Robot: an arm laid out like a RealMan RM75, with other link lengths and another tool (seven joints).
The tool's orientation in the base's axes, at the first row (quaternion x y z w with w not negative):
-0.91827 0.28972 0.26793 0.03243
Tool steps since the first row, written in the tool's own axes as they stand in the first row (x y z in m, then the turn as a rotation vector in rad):
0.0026 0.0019 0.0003 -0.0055 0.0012 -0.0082
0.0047 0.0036 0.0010 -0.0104 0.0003 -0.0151
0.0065 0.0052 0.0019 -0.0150 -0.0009 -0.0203
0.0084 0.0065 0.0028 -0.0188 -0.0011 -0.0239
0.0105 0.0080 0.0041 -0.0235 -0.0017 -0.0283
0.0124 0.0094 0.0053 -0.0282 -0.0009 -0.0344
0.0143 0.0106 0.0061 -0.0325 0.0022 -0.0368
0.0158 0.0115 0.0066 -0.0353 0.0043 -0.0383
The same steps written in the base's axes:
0.0006 -0.0029 -0.0014 -0.0006 0.0001 0.0099
0.0008 -0.0052 -0.0029 -0.0002 0.0019 0.0182
0.0007 -0.0073 -0.0044 -0.0002 0.0041 0.0249
0.0009 -0.0091 -0.0061 -0.0010 0.0055 0.0299
0.0009 -0.0112 -0.0081 -0.0019 0.0074 0.0360
0.0009 -0.0130 -0.0100 -0.0026 0.0079 0.0437
0.0011 -0.0148 -0.0115 -0.0062 0.0070 0.0483
0.0014 -0.0163 -0.0126 -0.0085 0.0064 0.0512

